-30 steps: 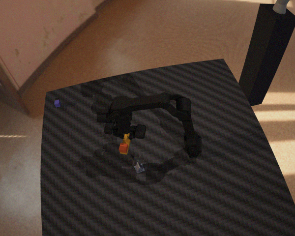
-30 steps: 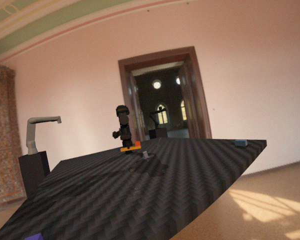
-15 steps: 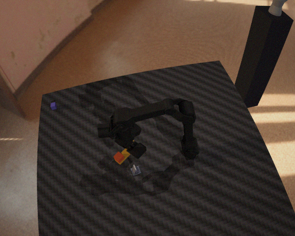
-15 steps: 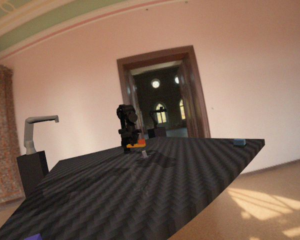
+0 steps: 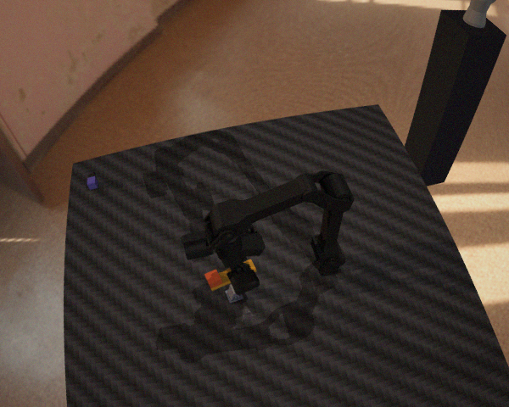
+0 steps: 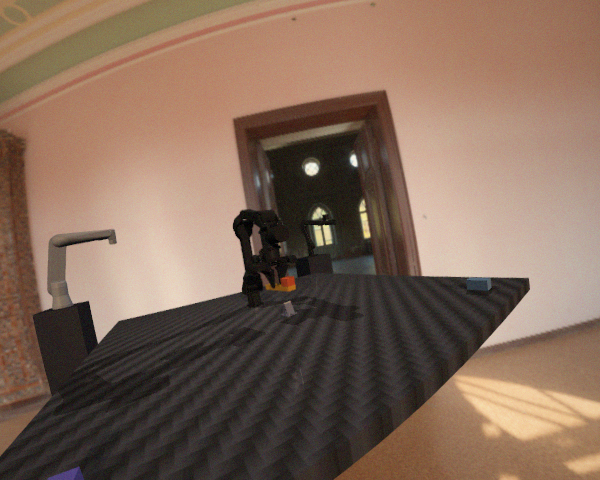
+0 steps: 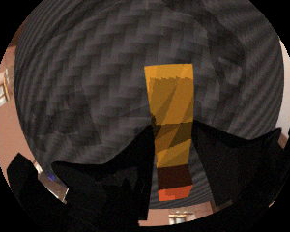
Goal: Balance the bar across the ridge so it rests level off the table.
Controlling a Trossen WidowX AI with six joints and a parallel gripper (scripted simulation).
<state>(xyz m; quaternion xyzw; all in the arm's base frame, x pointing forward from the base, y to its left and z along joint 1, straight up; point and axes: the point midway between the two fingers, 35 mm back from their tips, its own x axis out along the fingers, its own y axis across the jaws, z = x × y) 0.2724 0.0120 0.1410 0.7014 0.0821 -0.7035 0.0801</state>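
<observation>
My gripper tip is 60 mm above the ridge, 20 mm to the right of it and 20 mm short of it. From my gripper tip the other things lie so: small purple cube (510 mm to the right, 470 mm ahead, 90 mm below); bar (40 mm ahead, 10 mm to the left, 10 mm above); blue-grey block (490 mm to the left, 470 mm ahead, 90 mm below).
</observation>
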